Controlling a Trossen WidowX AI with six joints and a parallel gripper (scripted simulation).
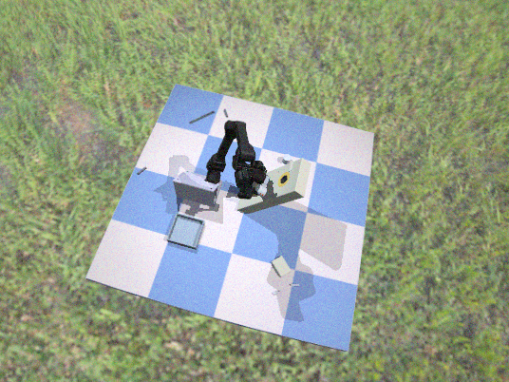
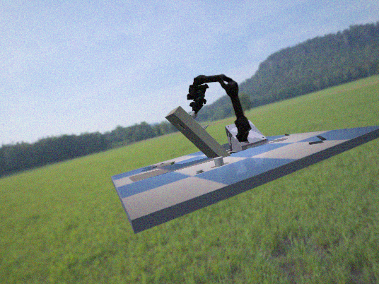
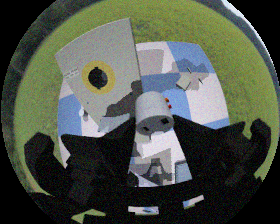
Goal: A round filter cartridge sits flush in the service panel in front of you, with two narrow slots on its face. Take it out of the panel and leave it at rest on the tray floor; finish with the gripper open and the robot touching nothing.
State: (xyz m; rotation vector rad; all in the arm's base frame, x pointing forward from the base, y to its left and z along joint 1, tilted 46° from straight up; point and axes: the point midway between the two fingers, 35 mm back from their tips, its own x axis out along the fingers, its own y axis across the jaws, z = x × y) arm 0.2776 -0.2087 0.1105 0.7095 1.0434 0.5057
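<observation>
Right now my gripper tip is 29 cm above the tray, 28 cm past it and 22 cm to the left of it. Round my gripper tip: round grey filter cartridge right at my gripper tip; then white block 30 cm below, 23 cm ahead, 20 cm to the right.
</observation>
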